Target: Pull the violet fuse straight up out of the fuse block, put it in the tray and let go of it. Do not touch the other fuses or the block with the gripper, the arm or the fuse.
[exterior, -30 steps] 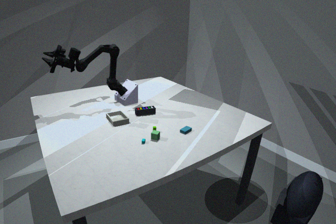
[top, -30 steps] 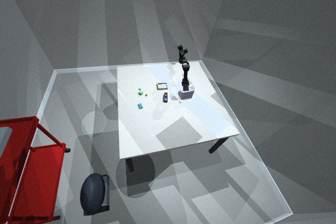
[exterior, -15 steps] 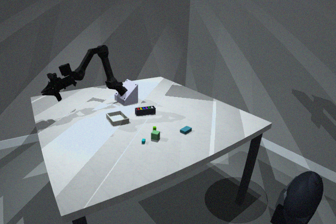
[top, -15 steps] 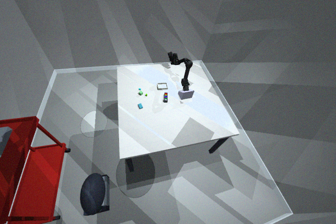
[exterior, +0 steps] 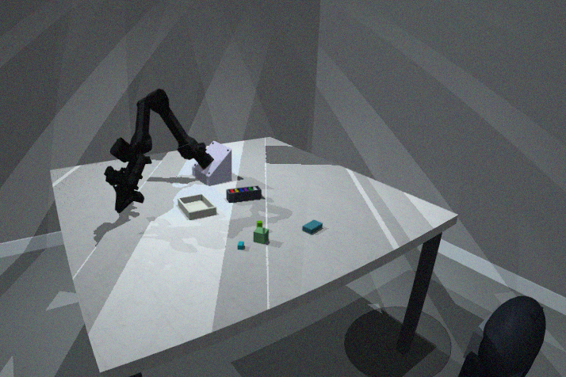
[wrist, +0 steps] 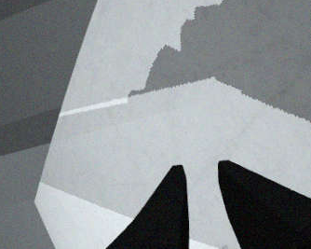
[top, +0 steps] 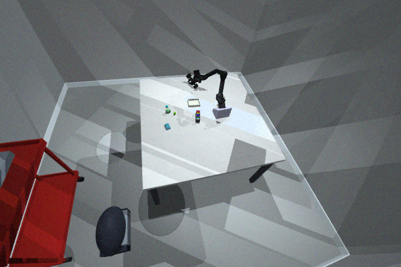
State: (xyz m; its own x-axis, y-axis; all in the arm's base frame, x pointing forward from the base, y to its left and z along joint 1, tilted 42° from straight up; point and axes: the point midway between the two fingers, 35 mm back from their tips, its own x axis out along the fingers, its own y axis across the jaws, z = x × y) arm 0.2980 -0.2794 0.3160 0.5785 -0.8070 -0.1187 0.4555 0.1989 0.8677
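The shallow grey tray lies 3 cm behind my gripper tip, 29 cm to the left of it and 6 cm below it.
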